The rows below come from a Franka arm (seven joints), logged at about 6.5 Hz.
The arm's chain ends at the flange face. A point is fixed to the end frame.
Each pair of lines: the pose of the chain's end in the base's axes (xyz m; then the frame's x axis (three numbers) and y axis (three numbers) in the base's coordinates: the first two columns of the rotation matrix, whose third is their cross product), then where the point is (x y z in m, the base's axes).
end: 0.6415, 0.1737, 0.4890, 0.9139, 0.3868, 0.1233, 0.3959, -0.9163, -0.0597
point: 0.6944 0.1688 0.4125
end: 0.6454, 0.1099, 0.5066, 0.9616, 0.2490, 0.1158, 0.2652, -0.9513, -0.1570
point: 0.6946 0.1051 0.4277
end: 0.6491, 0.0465, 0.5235, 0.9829, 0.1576, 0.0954, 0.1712, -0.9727, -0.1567
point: 0.6961 0.0368 0.4437
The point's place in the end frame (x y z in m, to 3 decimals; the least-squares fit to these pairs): 0.037 0.030 0.080
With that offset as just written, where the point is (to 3 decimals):
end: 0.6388, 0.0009, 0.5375, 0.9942, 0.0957, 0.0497, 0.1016, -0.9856, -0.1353
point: 0.682 -0.014 0.456
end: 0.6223, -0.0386, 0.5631, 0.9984, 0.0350, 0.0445, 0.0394, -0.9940, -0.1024
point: 0.664 -0.059 0.482
